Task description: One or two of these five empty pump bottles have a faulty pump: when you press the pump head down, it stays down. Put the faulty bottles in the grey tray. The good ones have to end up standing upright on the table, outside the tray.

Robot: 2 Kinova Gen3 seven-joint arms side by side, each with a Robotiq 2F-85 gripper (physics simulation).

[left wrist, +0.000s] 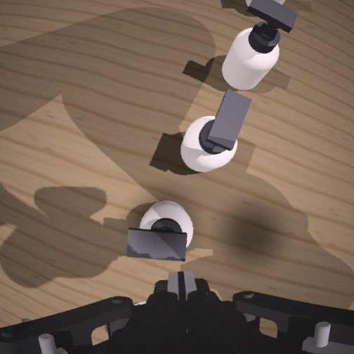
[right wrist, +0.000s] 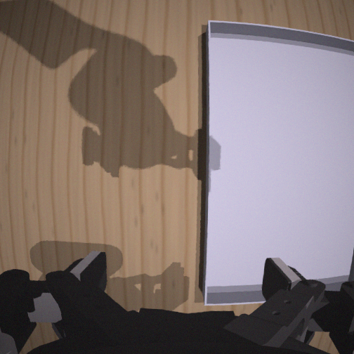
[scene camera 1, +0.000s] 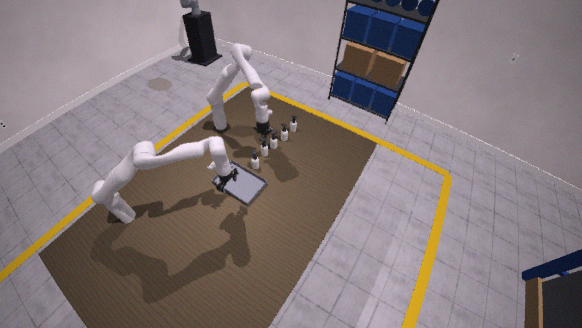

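Where they show: left gripper, fingertip midpoint: [scene camera 1: 264,138]; right gripper, fingertip midpoint: [scene camera 1: 229,186]; left arm's base, link origin: [scene camera 1: 221,125]; right arm's base, link origin: [scene camera 1: 128,216].
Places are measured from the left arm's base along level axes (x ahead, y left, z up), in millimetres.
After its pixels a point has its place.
Note:
Five white pump bottles with dark heads stand upright in a slanting row on the table: the first [scene camera 1: 255,161] @[x 485, y -203, z 76 mm], beside the tray, the second [scene camera 1: 264,149] @[x 474, y -82, z 72 mm] [left wrist: 175,215], the third [scene camera 1: 273,142] @[x 490, y 7, z 71 mm] [left wrist: 197,157], the fourth [scene camera 1: 284,134] @[x 514, y 119, z 69 mm] [left wrist: 245,65] and the fifth [scene camera 1: 293,126] @[x 519, y 244, z 55 mm]. Whether any head sits lower is too small to tell. My left gripper [scene camera 1: 263,138] @[x 472, y -76, z 175 mm] [left wrist: 180,286] is shut and empty, just above the second bottle's head. My right gripper [scene camera 1: 228,181] @[x 510, y -483, z 164 mm] [right wrist: 184,273] is open and empty above the left edge of the grey tray [scene camera 1: 247,188] @[x 530, y -365, z 2 mm] [right wrist: 280,150], which holds no bottle.
The brown table top [scene camera 1: 300,200] @[x 858, y -265, z 0 mm] [right wrist: 145,210] carries the arms' shadows. A shelf rack [scene camera 1: 343,29] with blue bins and brown boxes stands behind the yellow floor line. A black pedestal [scene camera 1: 201,37] stands at the back left.

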